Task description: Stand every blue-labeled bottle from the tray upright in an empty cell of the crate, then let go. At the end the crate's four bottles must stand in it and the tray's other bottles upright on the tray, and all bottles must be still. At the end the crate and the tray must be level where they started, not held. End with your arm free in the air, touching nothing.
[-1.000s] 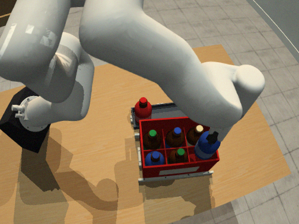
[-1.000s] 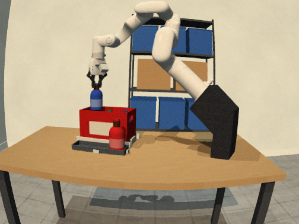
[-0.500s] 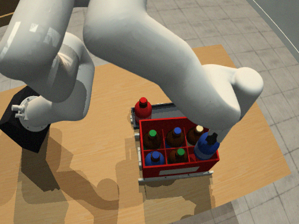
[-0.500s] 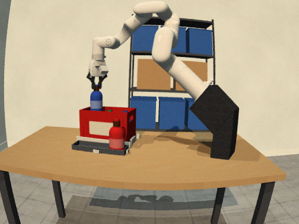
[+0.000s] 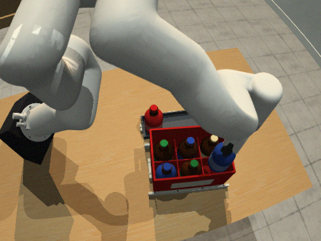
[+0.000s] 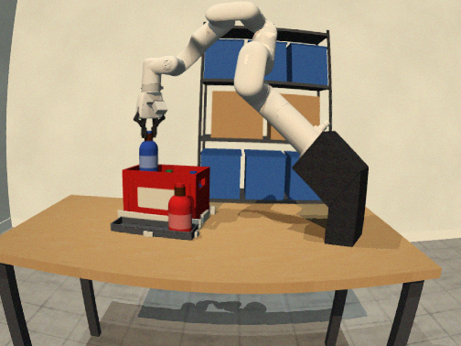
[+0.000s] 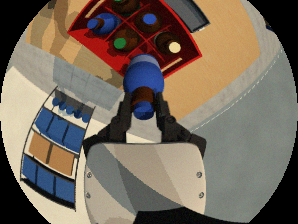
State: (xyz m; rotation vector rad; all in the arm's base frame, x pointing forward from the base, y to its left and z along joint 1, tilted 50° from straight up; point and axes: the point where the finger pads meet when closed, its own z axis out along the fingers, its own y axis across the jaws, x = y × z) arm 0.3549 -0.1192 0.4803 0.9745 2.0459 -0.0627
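The red crate lies 6 cm behind my hand, 7 cm to the left of it and 21 cm below it. Round my hand: red-labeled bottle 10 cm behind, 29 cm to the left, 21 cm below; dark tray 1 cm behind, 26 cm to the left, 29 cm below.
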